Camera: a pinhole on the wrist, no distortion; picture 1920 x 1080 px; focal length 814.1 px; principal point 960.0 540.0 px. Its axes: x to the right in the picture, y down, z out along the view. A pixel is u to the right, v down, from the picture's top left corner.
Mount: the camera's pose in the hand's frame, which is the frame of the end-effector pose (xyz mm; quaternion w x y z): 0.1 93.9 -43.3 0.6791 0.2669 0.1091 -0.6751
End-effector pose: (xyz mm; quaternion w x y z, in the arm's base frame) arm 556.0 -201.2 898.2 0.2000 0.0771 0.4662 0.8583
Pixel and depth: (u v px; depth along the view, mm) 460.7 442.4 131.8
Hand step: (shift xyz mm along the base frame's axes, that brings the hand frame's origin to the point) 51.0 13.0 140.9
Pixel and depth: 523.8 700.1 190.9
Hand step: 43.2 91.1 166.4
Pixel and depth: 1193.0 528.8 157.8
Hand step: 57.1 48.6 16.7
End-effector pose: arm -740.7 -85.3 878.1 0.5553 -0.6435 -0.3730 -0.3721
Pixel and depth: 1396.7 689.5 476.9
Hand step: -317.6 280.5 138.2
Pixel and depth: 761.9 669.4 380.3
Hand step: -11.9 331.9 -49.8
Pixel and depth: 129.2 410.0 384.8
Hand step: 168.6 424.2 -302.5
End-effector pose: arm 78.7 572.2 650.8 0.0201 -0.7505 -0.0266 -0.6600
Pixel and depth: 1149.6 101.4 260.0
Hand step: 81.9 87.7 -201.0
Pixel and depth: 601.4 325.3 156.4
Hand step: 107.2 -69.0 -91.2
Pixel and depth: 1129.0 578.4 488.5
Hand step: 288.4 262.6 -115.7
